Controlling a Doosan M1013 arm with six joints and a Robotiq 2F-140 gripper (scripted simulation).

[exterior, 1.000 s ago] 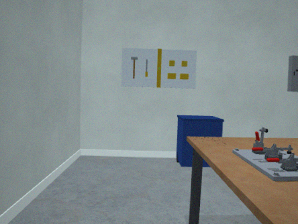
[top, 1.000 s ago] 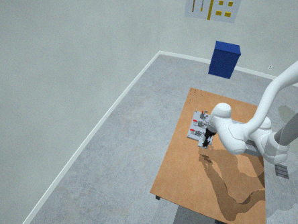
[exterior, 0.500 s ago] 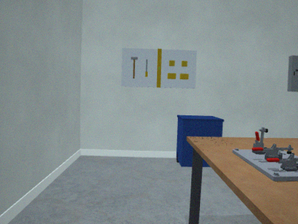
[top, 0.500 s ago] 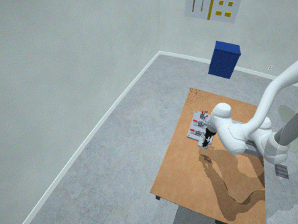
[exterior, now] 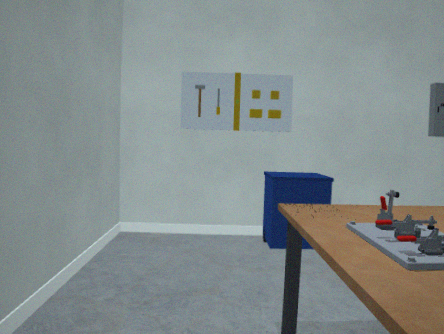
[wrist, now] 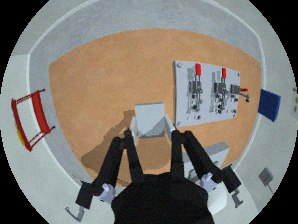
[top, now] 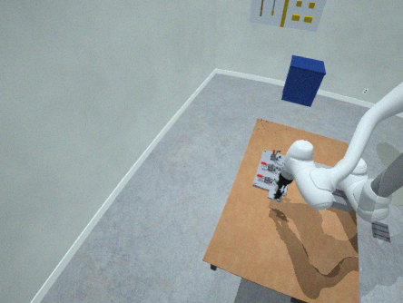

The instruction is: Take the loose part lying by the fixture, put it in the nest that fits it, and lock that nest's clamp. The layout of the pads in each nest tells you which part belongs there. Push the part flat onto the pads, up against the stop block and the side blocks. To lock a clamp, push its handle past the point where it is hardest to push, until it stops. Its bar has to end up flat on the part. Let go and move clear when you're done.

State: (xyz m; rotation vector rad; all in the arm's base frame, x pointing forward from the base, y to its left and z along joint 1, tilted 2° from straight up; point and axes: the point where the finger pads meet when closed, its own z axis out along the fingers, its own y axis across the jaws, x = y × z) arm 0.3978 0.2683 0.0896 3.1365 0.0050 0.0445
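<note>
The grey fixture plate is 270 mm to the right of my hand, 140 mm below it and 30 mm ahead of it. Round my hand: grey part (30 mm below).
</note>
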